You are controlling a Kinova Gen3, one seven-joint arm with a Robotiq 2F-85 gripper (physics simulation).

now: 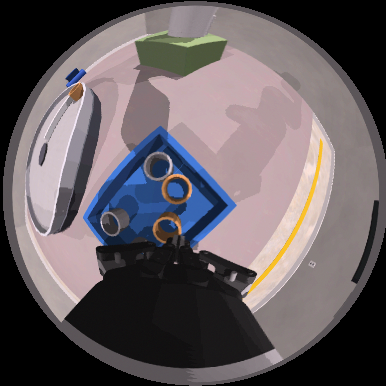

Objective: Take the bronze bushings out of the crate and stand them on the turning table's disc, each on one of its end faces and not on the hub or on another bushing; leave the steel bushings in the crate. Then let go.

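Places are measured from the arm's base along level axes (x down, y ahead, z right), in metres.
Where they show: gripper, fingertip midpoint: [178,241]; arm's base at its link origin: [185,33].
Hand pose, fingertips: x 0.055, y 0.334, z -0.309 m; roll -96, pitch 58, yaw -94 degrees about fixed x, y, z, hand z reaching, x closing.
Note:
Things, the pixels of their top centre, and the offset from my fingertips. "spot": a spot on its surface instead.
- blue crate at a spot on its surface: [230,204] spot: dx -0.001, dy -0.081, dz -0.019 m
- second steel bushing at its top centre: [109,223] dx +0.006, dy +0.056, dz +0.089 m
- turning table's pale disc at its top centre: [41,153] dx -0.012, dy +0.133, dz +0.400 m
- small bronze-coloured piece at its top centre: [73,87] dx -0.042, dy -0.053, dz +0.394 m
The blue crate [230,204] holds two bronze bushings and two steel bushings. One bronze bushing [190,189] is right of the crate's middle, beside a steel bushing [145,166]. The other bronze bushing [169,217] is nearer my gripper, and the fingers partly hide its lower right edge. The second steel bushing [123,218] is at the lower left. My gripper [178,241] is shut and empty, at the crate's near side; its height is hard to tell. The turning table's pale disc [57,175] is at the left. A small bronze-coloured piece [76,92] shows at its far edge, too small to identify.
A green block [180,57] with a grey column [189,22] stands at the top. A small blue object [76,77] is beyond the disc. A yellow line [308,202] runs along a pale strip at the right. The crate's raised walls surround the bushings.

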